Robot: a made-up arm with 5 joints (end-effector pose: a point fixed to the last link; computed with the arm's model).
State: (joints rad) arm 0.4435 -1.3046 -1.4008 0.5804 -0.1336
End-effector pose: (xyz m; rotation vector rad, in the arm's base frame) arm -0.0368 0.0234 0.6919 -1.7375 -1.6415 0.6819
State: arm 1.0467 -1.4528 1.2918 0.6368 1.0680
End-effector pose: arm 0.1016 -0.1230 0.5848 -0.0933 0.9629 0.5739
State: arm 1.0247 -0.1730 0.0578 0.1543 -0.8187
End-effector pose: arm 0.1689 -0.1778 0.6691 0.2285 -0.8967 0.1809
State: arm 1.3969 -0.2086 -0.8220 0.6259 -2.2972
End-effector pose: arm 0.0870 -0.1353 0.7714 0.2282 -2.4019 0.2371
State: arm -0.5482 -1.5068 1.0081 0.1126 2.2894
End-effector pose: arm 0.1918 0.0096 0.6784 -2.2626 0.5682 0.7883
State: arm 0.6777 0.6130 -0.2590 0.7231 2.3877
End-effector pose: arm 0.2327 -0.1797 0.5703 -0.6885 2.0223 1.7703
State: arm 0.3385 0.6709 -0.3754 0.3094 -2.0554
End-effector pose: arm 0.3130 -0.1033 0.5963 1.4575 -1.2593 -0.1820
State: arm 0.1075 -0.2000 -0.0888 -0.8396 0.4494
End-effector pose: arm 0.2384 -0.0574 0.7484 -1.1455 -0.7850 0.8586
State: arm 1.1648 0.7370 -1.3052 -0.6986 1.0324
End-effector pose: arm 0.1219 -0.2033 0.7496 -1.5317 0.3948 -0.3943
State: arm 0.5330 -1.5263 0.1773 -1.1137 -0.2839
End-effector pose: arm 0.0164 0.0072 0.7249 -2.0504 -1.8106 0.7269
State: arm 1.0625 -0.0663 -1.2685 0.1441 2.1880
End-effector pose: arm 0.0815 -0.0925 0.8041 -1.4245 1.4579 -0.8987
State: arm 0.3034 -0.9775 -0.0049 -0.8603 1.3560
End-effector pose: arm 0.0809 -0.0520 0.7696 -1.7989 -0.4233 -0.3897
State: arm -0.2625 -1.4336 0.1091 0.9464 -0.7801
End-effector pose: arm 0.1365 -0.0089 0.6950 0.5572 -1.0085 1.5209
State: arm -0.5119 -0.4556 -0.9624 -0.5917 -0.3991
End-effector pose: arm 0.1001 -0.0214 0.7998 -0.5981 -2.4974 1.3830
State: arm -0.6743 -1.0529 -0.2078 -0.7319 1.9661
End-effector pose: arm 0.0873 -0.0614 0.7640 -1.4345 -0.7628 -0.2403
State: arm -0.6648 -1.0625 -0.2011 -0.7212 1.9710
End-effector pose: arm 0.0865 -0.0615 0.7636 -1.4435 -0.7477 -0.2445
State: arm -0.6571 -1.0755 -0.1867 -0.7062 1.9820
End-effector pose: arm 0.0863 -0.0613 0.7633 -1.4574 -0.7238 -0.2444
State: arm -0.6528 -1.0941 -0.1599 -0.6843 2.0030
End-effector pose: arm 0.0871 -0.0603 0.7628 -1.4789 -0.6861 -0.2373
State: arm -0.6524 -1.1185 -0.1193 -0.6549 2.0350
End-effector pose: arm 0.0891 -0.0586 0.7622 -1.5094 -0.6333 -0.2225
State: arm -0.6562 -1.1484 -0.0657 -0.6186 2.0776
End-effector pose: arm 0.0923 -0.0560 0.7613 -1.5488 -0.5668 -0.2008
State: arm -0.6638 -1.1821 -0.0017 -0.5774 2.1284
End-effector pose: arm 0.0965 -0.0525 0.7600 -1.5961 -0.4905 -0.1738
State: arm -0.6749 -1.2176 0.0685 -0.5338 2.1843
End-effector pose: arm 0.1013 -0.0484 0.7583 -1.6492 -0.4099 -0.1441
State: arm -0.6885 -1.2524 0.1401 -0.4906 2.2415
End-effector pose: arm 0.1065 -0.0437 0.7562 -1.7053 -0.3306 -0.1139
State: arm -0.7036 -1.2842 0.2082 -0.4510 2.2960
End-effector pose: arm 0.1116 -0.0389 0.7539 -1.7605 -0.2585 -0.0857
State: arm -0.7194 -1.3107 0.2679 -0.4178 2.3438
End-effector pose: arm 0.1162 -0.0343 0.7515 -1.8104 -0.1991 -0.0609
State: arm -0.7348 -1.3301 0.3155 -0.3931 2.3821
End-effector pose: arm 0.1200 -0.0303 0.7495 -1.8514 -0.1552 -0.0405
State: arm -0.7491 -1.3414 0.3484 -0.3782 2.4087
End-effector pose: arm 0.1227 -0.0272 0.7481 -1.8803 -0.1289 -0.0248
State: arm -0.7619 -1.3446 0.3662 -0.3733 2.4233
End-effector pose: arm 0.1245 -0.0251 0.7474 -1.8958 -0.1197 -0.0134
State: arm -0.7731 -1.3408 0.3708 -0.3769 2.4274
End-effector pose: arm 0.1254 -0.0239 0.7474 -1.8993 -0.1247 -0.0056
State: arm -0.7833 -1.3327 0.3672 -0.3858 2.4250
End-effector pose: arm 0.1258 -0.0233 0.7478 -1.8951 -0.1384 0.0000
